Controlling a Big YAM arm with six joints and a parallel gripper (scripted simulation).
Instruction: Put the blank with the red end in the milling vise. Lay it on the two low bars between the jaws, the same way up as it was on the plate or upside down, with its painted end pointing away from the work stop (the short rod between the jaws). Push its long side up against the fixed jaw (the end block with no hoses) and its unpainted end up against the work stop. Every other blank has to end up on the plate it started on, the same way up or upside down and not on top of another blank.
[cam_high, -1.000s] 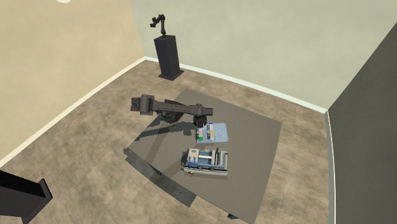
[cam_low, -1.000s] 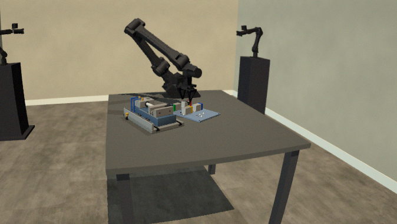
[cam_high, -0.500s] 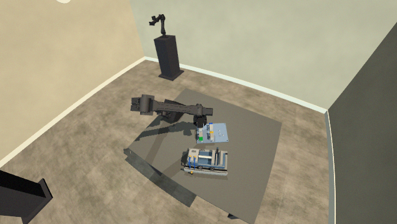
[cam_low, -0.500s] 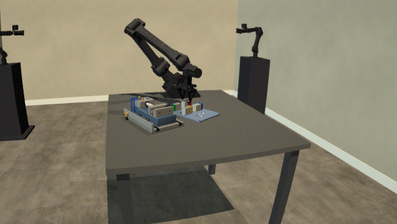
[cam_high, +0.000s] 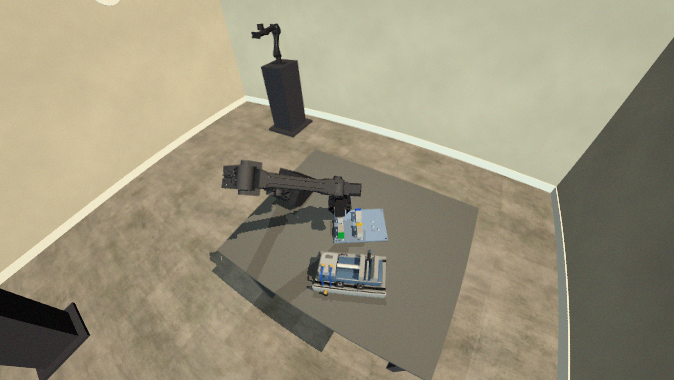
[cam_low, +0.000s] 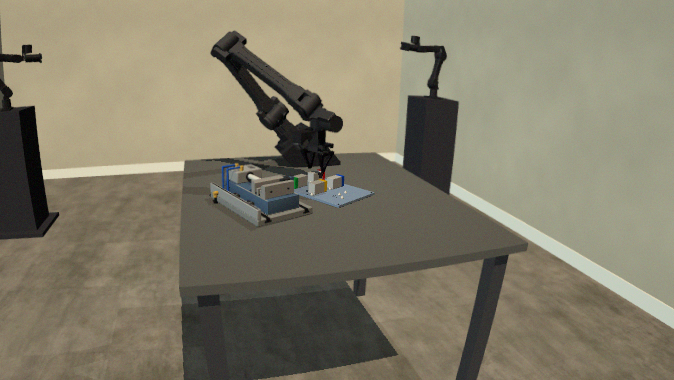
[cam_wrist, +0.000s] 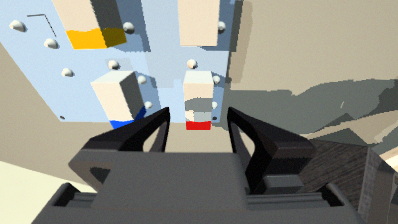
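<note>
Now: hand 30 mm above the grey bar with red end. Also, from my hand: light blue plate: 110 mm ahead, 10 mm to the left, 50 mm below; then blue-ended blank: 80 mm ahead, 50 mm to the left, 30 mm below; then green-ended blank: 50 mm ahead, 80 mm to the right, 30 mm below.
</note>
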